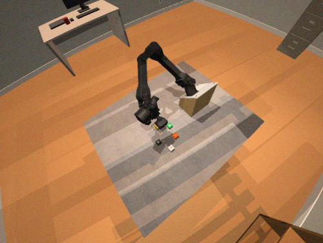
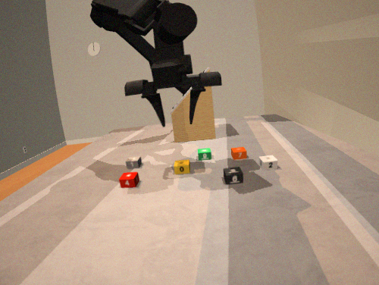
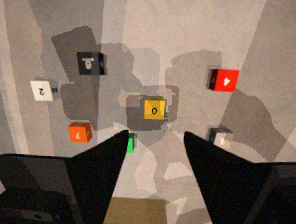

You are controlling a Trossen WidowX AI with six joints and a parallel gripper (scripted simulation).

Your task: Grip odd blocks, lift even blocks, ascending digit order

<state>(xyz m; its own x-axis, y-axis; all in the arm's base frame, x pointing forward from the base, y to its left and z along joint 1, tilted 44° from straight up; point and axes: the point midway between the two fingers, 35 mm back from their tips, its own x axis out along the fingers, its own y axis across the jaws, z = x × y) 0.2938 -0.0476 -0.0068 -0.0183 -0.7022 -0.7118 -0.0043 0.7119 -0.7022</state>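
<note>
Now: the grey block 60 mm behind my gripper tip, 130 mm to the right of it and 90 mm below it. Also, from my gripper tip: green block 70 mm behind, 50 mm to the left, 90 mm below; then yellow block 90 mm below; then red block 50 mm ahead, 110 mm to the right, 90 mm below.
</note>
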